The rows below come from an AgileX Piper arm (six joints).
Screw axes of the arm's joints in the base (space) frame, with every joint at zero. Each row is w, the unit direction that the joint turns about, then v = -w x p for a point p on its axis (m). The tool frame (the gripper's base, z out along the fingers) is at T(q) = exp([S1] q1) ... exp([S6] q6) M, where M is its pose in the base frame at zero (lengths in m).
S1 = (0, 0, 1, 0.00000, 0.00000, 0.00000)
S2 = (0, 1, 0, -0.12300, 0.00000, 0.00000)
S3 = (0, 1, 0, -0.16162, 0.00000, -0.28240)
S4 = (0.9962, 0, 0.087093, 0.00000, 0.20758, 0.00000)
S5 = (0, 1, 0, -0.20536, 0.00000, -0.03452)
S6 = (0.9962, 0, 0.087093, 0.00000, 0.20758, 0.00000)
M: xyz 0.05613 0.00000 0.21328 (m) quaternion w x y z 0.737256 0 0.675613 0
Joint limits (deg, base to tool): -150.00..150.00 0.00..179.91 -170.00..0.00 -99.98..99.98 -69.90..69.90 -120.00..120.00
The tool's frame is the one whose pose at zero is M.
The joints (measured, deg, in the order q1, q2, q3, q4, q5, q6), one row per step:
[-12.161, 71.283, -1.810, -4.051, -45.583, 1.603]
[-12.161, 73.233, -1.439, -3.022, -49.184, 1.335]
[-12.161, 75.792, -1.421, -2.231, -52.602, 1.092]
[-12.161, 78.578, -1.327, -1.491, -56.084, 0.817]
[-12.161, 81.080, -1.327, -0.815, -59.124, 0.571]
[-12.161, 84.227, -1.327, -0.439, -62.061, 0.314]
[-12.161, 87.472, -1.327, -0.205, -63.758, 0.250]
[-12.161, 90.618, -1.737, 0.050, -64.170, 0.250]
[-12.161, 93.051, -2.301, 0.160, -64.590, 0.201]
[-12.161, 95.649, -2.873, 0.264, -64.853, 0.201]
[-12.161, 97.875, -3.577, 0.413, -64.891, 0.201]
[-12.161, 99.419, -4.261, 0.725, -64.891, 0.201]
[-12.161, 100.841, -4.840, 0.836, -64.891, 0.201]
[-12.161, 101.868, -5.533, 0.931, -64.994, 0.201]
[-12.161, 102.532, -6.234, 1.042, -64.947, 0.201]
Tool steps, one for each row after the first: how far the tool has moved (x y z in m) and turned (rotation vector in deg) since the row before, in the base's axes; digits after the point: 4 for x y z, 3 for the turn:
[0.0011, -0.0012, -0.0014, 0.093, -1.335, -0.761]
[0.0027, -0.0014, -0.0021, 0.026, -0.871, -0.603]
[0.0023, -0.0014, -0.0030, -0.044, -0.612, -0.583]
[0.0022, -0.0014, -0.0027, -0.100, -0.532, -0.563]
[0.0023, -0.0010, -0.0049, -0.081, 0.230, -0.288]
[0.0016, -0.0007, -0.0072, 0.317, 1.515, -0.210]
[0.0025, -0.0009, -0.0080, 0.523, 2.265, -0.253]
[0.0029, -0.0008, -0.0056, 0.269, 1.424, -0.093]
[0.0027, -0.0007, -0.0066, 0.376, 1.722, -0.104]
[0.0030, -0.0009, -0.0057, 0.316, 1.450, -0.149]
[0.0029, -0.0011, -0.0038, 0.183, 0.840, -0.312]
[0.0024, -0.0007, -0.0037, 0.176, 0.824, -0.111]
[0.0031, -0.0008, -0.0021, 0.045, 0.227, -0.095]
[0.0032, -0.0008, -0.0011, 0.000, 0.010, -0.111]

